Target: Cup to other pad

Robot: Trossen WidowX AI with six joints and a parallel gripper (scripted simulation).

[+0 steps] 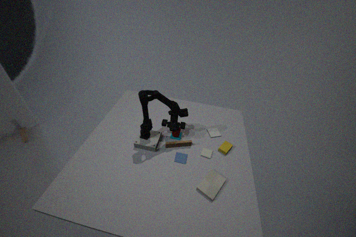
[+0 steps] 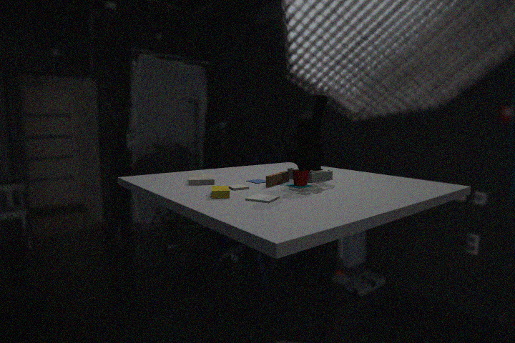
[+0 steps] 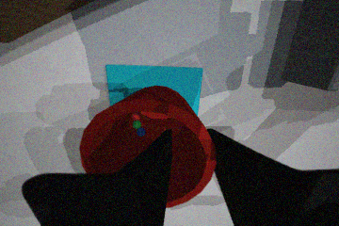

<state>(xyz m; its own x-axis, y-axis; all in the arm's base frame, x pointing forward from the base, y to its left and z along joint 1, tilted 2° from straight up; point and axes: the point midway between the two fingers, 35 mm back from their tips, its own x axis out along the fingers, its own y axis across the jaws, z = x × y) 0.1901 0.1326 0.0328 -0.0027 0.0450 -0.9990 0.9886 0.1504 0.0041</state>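
Now: the red cup 3 cm ahead of my gripper tip. Also, from my gripper tip: green marble (4 cm ahead, 1 cm to the left, 3 cm below); then blue marble (4 cm ahead, 2 cm to the left, 3 cm below); then teal pad (3 cm ahead, 5 cm below).
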